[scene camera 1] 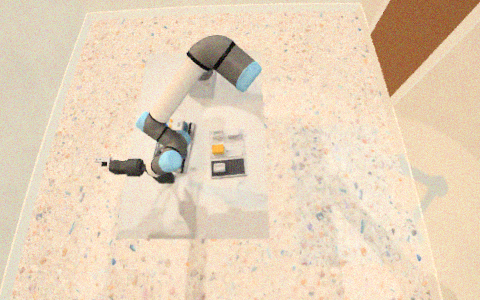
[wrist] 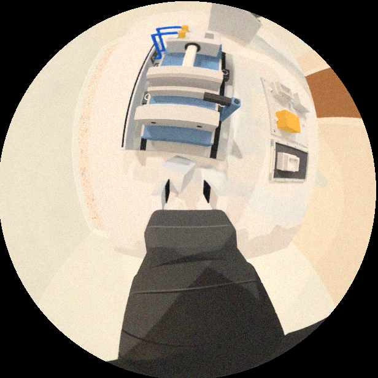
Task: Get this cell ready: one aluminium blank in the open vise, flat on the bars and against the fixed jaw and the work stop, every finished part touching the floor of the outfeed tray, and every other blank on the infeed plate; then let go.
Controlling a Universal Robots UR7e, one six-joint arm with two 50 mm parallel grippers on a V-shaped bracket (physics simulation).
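Note:
My gripper (wrist: 187,191) is open, its two black fingertips apart with no part between them, near the vise's front end. The vise (wrist: 177,116) (scene camera 1: 192,131) has pale jaws over a blue body; I cannot make out a blank in it. A pale block (wrist: 179,165) shows just beyond the fingertips, by the vise. The infeed plate (wrist: 295,140) (scene camera 1: 235,145) bears an orange block (wrist: 288,121) (scene camera 1: 218,149) and two pale parts (wrist: 282,91) (scene camera 1: 218,135). A pale part with a pocket (wrist: 288,162) (scene camera 1: 219,167) lies in the dark-floored outfeed tray (wrist: 300,173) (scene camera 1: 236,167).
A black handle (wrist: 217,98) on a blue lever stands over the vise's right side. Blue hoses with yellow fittings (wrist: 182,34) rise at its far end. A grey box (wrist: 234,24) (scene camera 1: 202,89) stands behind. In the scene view the arm hides much of the vise.

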